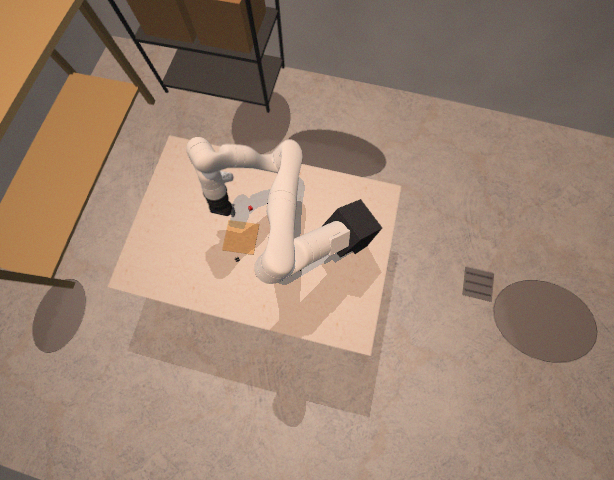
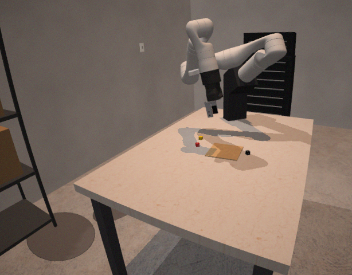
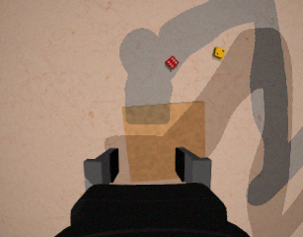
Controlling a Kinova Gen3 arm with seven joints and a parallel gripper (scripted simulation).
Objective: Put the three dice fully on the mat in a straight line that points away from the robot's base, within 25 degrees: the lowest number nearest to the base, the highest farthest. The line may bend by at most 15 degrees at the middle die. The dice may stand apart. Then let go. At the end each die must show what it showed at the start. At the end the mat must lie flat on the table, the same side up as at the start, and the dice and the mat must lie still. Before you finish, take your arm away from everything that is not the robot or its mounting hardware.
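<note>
Right now my hand is 70 mm past the yellow die, 150 mm to the left of it and 180 mm above it. The rest, counted from my hand: tan mat: 50 mm behind, 30 mm to the left, 190 mm below; black die: 100 mm behind, 120 mm to the left, 180 mm below; red die: 100 mm to the right, 180 mm below.
</note>
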